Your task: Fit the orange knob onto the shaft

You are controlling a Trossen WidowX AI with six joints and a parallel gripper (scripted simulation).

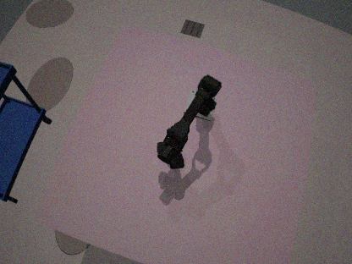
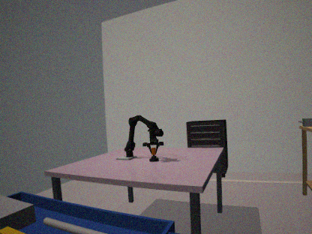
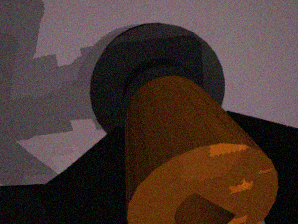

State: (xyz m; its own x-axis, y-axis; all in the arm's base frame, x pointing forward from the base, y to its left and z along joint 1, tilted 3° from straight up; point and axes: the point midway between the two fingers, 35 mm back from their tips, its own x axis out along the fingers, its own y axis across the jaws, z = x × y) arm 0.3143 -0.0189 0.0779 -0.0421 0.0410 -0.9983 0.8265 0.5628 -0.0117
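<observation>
Right now the dark round pedestal is 4 cm below my gripper tip. Also, from my gripper tip: orange knob 2 cm above.
</observation>
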